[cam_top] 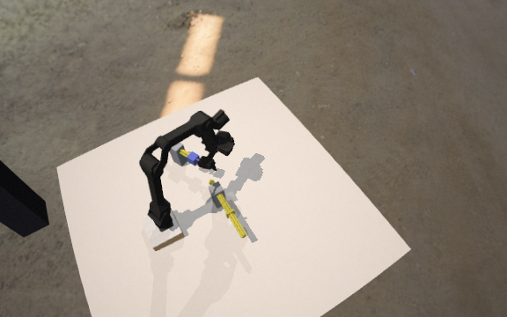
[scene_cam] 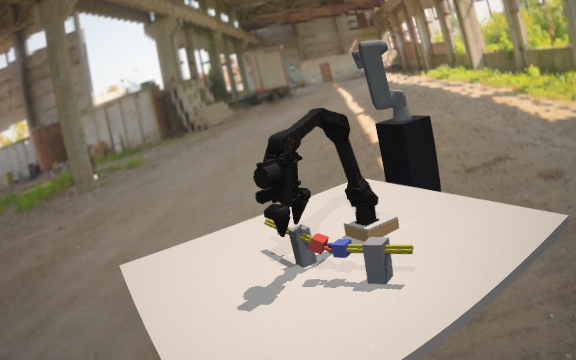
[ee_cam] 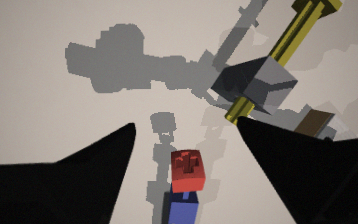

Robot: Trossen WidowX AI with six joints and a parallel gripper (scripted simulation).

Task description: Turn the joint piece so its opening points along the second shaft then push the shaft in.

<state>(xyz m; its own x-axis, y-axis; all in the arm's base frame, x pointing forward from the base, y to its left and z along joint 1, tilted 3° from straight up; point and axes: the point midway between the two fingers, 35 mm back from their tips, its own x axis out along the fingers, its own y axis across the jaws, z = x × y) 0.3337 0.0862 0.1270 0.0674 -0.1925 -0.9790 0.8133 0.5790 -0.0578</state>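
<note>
The red square joint piece is 7 cm to the left of my gripper tip, 5 cm below it and 5 cm behind it.
</note>
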